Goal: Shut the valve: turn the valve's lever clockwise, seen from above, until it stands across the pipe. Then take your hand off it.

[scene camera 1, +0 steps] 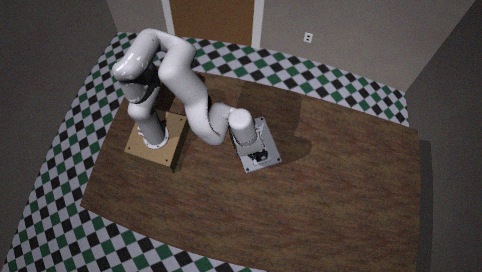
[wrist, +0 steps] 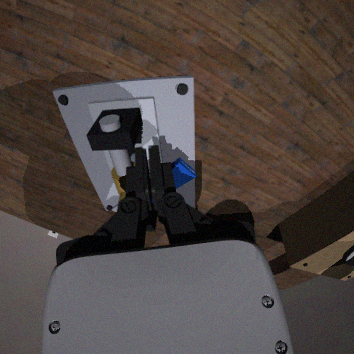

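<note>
The valve's grey base plate (scene camera 1: 271, 146) (wrist: 183, 115) lies on the table. In the wrist view, a white pipe (wrist: 121, 161) runs from a black block (wrist: 116, 129) to the brass valve body (wrist: 118, 183), which is partly covered by the fingers. The lever's blue grip (wrist: 184, 173) shows to the right of the fingers, pointing out to the side of the pipe. The rest of the lever is hidden, so its exact angle is unclear. My gripper (wrist: 148, 160) is shut and empty, over the plate between pipe and blue grip. Touch cannot be told. The arm hides the lever in the scene view.
The robot's base stands on a wooden block (scene camera 1: 172, 135) (wrist: 320, 257) to the left of the plate in the scene view. The wooden table (scene camera 1: 325, 200) extends around the plate. A wall with an outlet (scene camera 1: 308, 37) stands behind the table.
</note>
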